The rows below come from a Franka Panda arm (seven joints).
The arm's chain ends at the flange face. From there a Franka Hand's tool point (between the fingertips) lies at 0.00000 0.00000 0.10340 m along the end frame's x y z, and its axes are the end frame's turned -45 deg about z.
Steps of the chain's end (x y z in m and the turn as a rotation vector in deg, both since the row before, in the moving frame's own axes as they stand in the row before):
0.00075, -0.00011, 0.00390, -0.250, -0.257, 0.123
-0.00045, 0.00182, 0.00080, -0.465, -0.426, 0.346
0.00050, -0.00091, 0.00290, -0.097, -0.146, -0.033
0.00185, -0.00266, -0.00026, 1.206, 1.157, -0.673
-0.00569, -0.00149, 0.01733, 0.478, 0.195, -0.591
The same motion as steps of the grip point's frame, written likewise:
-0.00004, 0.00044, 0.00390, 0.005, -0.359, 0.123
-0.00274, 0.00102, 0.00079, -0.028, -0.630, 0.346
0.00069, -0.00035, 0.00290, 0.035, -0.172, -0.033
0.00620, -0.00065, -0.00030, 0.035, 1.671, -0.673
-0.00211, -0.00544, 0.01733, 0.200, 0.476, -0.591

